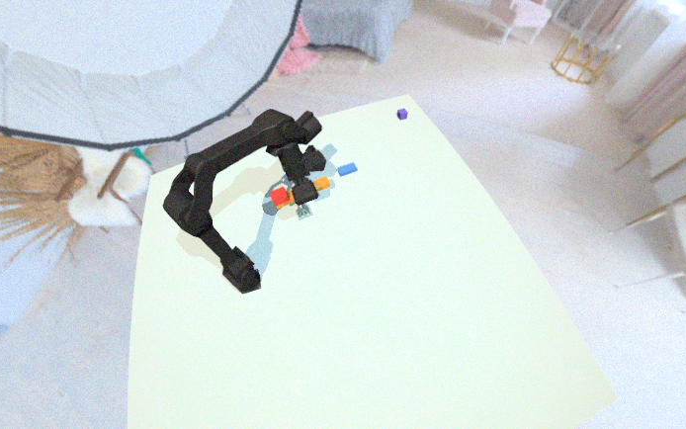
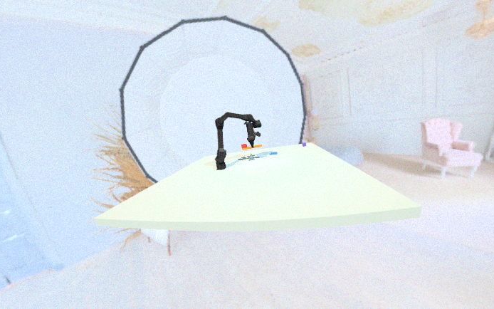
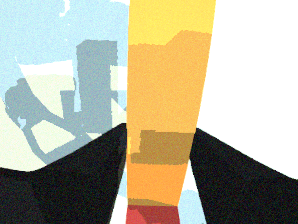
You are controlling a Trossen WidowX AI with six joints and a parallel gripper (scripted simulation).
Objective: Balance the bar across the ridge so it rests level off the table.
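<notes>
My gripper tip is now 30 mm past the grey-green ridge and 50 mm above it. Also, from my gripper tip: blue block 170 mm ahead, 110 mm to the left, 100 mm below; purple cube 490 mm ahead, 320 mm to the left, 90 mm below.
</notes>
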